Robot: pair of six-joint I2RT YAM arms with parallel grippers.
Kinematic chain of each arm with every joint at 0, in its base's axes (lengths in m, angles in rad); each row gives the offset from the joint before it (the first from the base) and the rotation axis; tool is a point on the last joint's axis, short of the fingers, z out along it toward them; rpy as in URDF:
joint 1: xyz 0 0 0.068 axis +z
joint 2: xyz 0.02 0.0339 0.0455 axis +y
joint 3: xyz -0.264 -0.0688 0 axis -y
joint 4: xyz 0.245 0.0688 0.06 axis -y
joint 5: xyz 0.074 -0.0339 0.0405 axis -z
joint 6: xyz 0.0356 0 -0.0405 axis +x
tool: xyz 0 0 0 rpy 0 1.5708 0
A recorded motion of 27 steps. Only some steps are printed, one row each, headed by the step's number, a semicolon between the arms.
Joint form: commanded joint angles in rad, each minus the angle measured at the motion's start. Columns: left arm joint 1, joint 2, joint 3, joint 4, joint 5, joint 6; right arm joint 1, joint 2, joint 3, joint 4, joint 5, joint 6.
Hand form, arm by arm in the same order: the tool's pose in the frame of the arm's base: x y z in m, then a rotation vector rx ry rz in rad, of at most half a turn. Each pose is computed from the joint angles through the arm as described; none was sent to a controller.
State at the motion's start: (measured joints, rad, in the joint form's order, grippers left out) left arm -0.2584 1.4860 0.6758 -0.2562 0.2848 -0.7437; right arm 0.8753 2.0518 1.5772 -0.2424 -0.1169 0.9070
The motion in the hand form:
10: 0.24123 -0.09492 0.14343 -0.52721 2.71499 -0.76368; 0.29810 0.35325 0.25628 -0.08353 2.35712 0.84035
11: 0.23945 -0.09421 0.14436 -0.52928 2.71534 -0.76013; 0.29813 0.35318 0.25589 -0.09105 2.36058 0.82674
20: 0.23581 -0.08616 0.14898 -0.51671 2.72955 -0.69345; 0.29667 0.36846 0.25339 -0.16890 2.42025 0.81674
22: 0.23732 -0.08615 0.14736 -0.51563 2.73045 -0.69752; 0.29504 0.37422 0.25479 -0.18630 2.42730 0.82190
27: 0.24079 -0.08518 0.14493 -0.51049 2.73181 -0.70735; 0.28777 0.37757 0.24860 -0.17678 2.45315 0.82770
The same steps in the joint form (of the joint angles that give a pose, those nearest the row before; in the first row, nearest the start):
10: -0.0744 -0.0108 -0.0267 0.0360 0.0262 -0.0568; -0.0028 -0.0734 0.0267 -0.0274 0.1517 -0.1227
11: -0.0744 -0.0209 -0.0307 0.0287 0.0238 -0.0574; -0.0026 -0.0718 0.0301 -0.0366 0.1562 -0.1308
20: -0.0525 -0.0521 -0.0269 -0.0370 -0.0035 -0.0126; 0.0180 -0.0150 0.1208 -0.1246 0.1217 -0.1553
22: -0.0501 -0.0418 -0.0258 -0.0284 0.0009 -0.0103; 0.0278 -0.0001 0.1500 -0.1438 0.1163 -0.1568
27: -0.0407 -0.0225 -0.0208 -0.0157 0.0130 0.0001; 0.0441 -0.0004 0.1306 -0.1424 0.1151 -0.1307

